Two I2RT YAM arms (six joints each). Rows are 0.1 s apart.
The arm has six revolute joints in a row. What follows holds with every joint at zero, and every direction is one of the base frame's.
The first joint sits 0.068 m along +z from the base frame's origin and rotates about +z.
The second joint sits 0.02 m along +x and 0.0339 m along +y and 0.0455 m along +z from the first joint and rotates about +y.
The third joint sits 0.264 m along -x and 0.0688 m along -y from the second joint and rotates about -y.
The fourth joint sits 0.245 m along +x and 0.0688 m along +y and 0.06 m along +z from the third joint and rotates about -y.
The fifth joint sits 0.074 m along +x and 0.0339 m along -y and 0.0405 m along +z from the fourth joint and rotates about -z.
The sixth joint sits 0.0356 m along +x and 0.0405 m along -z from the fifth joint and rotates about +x.
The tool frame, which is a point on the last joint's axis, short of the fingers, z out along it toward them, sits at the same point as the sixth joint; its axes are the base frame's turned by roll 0, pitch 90 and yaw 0 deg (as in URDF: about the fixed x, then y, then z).
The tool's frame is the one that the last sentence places.
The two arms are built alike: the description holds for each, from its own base.
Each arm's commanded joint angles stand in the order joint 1, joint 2, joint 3, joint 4, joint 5, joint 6.
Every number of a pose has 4 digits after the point.
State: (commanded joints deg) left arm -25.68 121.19 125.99 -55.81 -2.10 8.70; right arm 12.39 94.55 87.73 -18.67 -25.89 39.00
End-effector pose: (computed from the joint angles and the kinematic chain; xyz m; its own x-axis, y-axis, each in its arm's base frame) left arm 0.4194 -0.2002 0.3345 -0.6301 0.4707 -0.6176 0.5135 0.8492 0.1233; right arm 0.3747 0.0982 0.3615 -0.6904 0.4280 -0.5832 -0.1847 0.6753 0.7141
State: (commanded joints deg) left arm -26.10 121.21 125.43 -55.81 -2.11 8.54; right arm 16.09 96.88 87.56 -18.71 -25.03 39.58
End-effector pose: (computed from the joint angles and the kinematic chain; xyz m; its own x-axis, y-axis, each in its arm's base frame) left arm 0.4180 -0.2033 0.3313 -0.6336 0.4757 -0.6101 0.5189 0.8462 0.1208; right arm 0.3772 0.1245 0.3452 -0.7366 0.3884 -0.5536 -0.1824 0.6742 0.7157
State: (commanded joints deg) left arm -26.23 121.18 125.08 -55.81 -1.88 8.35; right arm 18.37 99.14 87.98 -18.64 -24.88 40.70
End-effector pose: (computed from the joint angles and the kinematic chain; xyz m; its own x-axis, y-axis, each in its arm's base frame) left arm 0.4173 -0.2043 0.3296 -0.6370 0.4757 -0.6066 0.5216 0.8454 0.1151; right arm 0.3807 0.1422 0.3328 -0.7699 0.3677 -0.5215 -0.1719 0.6676 0.7244
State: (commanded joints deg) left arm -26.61 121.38 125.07 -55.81 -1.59 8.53; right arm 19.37 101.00 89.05 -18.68 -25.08 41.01
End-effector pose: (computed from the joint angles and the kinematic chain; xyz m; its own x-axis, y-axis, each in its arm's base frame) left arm 0.4165 -0.2076 0.3280 -0.6337 0.4833 -0.6040 0.5324 0.8390 0.1127; right arm 0.3855 0.1515 0.3265 -0.7856 0.3538 -0.5076 -0.1709 0.6644 0.7276
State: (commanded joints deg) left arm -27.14 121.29 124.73 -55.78 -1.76 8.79; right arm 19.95 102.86 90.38 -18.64 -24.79 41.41
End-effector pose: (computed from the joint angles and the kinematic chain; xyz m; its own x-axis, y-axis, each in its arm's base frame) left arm 0.4143 -0.2112 0.3269 -0.6291 0.4941 -0.6001 0.5417 0.8323 0.1174; right arm 0.3915 0.1580 0.3216 -0.7924 0.3512 -0.4987 -0.1640 0.6648 0.7288
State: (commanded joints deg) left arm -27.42 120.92 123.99 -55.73 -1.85 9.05; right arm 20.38 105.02 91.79 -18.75 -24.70 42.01
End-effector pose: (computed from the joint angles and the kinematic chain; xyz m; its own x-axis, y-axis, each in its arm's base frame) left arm 0.4120 -0.2125 0.3259 -0.6273 0.5025 -0.5950 0.5484 0.8275 0.1208; right arm 0.3987 0.1640 0.3145 -0.8030 0.3503 -0.4821 -0.1497 0.6645 0.7321
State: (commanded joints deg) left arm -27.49 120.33 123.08 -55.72 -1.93 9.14; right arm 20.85 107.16 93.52 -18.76 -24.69 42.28
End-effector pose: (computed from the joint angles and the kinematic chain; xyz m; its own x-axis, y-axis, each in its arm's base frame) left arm 0.4096 -0.2118 0.3256 -0.6288 0.5061 -0.5903 0.5502 0.8260 0.1222; right arm 0.4058 0.1705 0.3093 -0.8098 0.3457 -0.4741 -0.1462 0.6636 0.7336
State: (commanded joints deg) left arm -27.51 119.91 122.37 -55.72 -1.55 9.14; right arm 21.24 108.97 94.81 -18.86 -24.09 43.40
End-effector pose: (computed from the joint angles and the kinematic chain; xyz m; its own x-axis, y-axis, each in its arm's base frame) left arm 0.4079 -0.2113 0.3250 -0.6307 0.5075 -0.5871 0.5546 0.8239 0.1164; right arm 0.4117 0.1756 0.3034 -0.8155 0.3560 -0.4564 -0.1231 0.6638 0.7377
